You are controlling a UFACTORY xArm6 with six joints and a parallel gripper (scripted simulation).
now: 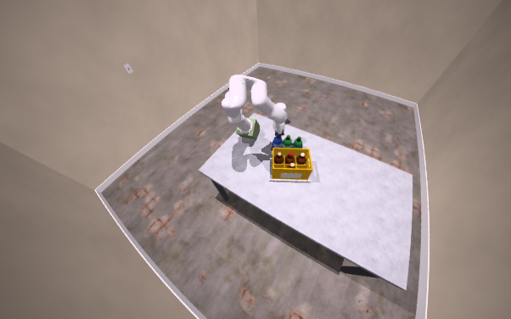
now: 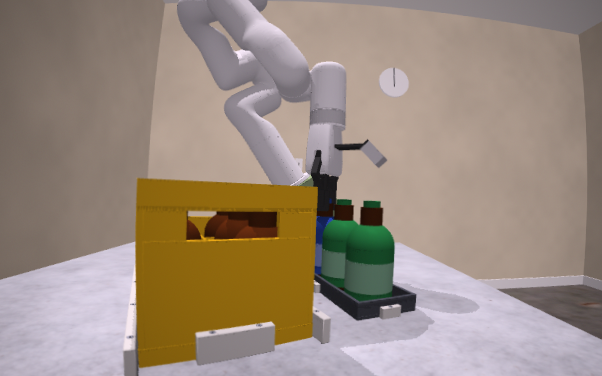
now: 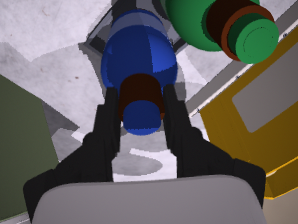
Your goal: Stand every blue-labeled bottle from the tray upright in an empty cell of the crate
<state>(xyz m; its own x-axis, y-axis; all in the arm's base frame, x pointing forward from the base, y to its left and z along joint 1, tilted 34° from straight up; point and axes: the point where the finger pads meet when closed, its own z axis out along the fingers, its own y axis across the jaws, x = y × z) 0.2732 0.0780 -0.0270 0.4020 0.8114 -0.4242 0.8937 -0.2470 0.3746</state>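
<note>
The blue-labeled bottle lies 70 mm below my hand. The rest, counted from my hand: dark tray (140 mm below, 80 mm ahead, 30 mm to the left); yellow crate (200 mm ahead, 180 mm to the right, 70 mm below).
</note>
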